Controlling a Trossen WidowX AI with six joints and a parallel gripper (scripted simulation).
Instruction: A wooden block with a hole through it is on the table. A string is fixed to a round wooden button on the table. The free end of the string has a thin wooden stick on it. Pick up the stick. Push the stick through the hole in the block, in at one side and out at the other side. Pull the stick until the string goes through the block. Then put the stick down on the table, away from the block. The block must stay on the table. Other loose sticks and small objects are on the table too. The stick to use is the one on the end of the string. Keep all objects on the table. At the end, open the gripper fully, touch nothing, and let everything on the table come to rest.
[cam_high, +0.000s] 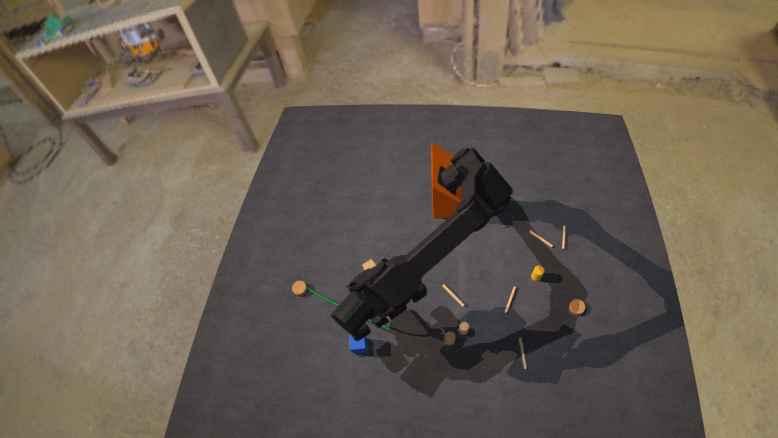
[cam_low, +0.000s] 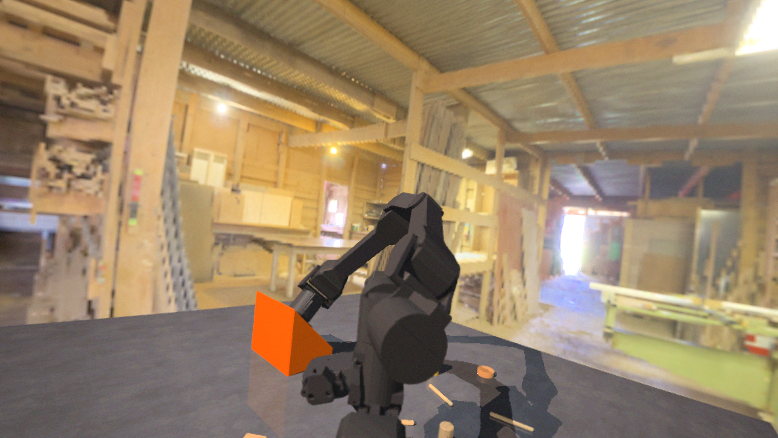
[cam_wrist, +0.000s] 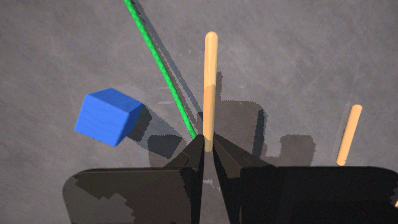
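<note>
Now: gripper tip 150 mm past the wooden block, 80 mm to the left of it and 40 mm above it. Also, from my gripper tip: blue cube 60 mm ahead, 70 mm to the right, 40 mm below; thin wooden stick 10 mm behind, 10 mm to the right; round wooden button 60 mm behind, 260 mm to the right, 50 mm below.
</note>
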